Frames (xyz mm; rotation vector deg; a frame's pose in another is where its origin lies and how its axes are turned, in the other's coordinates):
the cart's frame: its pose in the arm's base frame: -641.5 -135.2 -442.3 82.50 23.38 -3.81
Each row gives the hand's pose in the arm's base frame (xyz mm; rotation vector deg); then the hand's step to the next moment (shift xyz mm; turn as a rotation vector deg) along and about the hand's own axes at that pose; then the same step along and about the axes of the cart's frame.
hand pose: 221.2 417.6 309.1 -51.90 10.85 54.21
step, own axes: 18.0 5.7 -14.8 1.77 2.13 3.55
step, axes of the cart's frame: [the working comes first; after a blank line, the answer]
step, axes of the arm's base frame: 9.8 1.7 -21.8 -1.39 4.28 0.09

16.2 -17.6 -1.0 -0.47 0.29 -4.47
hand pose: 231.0 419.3 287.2 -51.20 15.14 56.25
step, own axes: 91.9 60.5 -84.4 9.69 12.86 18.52
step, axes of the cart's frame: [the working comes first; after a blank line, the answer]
step, axes of the arm's base frame: 17.9 6.9 -137.3 -8.43 23.04 -0.71

60.7 -124.0 -12.7 -3.04 0.16 -24.35
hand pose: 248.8 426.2 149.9 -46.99 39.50 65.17
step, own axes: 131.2 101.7 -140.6 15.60 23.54 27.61
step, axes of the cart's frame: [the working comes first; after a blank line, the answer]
step, axes of the arm's base frame: -69.2 -32.7 -203.6 -16.43 35.80 -2.91

-7.5 -217.4 0.5 -7.26 -2.41 -38.75
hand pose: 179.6 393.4 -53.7 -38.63 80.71 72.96
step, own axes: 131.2 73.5 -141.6 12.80 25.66 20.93
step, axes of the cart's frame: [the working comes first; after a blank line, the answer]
step, axes of the arm's base frame: -148.5 -81.5 -118.3 -19.79 29.47 -0.54

-117.4 -166.2 35.7 -12.38 -2.02 -33.21
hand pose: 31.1 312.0 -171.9 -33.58 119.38 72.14
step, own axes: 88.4 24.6 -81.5 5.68 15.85 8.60
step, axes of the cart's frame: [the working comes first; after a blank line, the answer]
step, axes of the arm's base frame: -101.4 -66.5 -19.1 -11.88 14.45 2.74

-101.5 -56.6 39.5 -9.03 1.23 -16.57
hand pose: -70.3 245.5 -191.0 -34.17 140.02 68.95
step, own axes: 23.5 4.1 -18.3 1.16 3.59 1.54
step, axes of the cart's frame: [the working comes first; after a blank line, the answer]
step, axes of the arm's base frame: -24.3 -17.5 1.9 -2.63 2.97 0.92

-26.7 -7.6 11.5 -2.14 0.53 -3.42
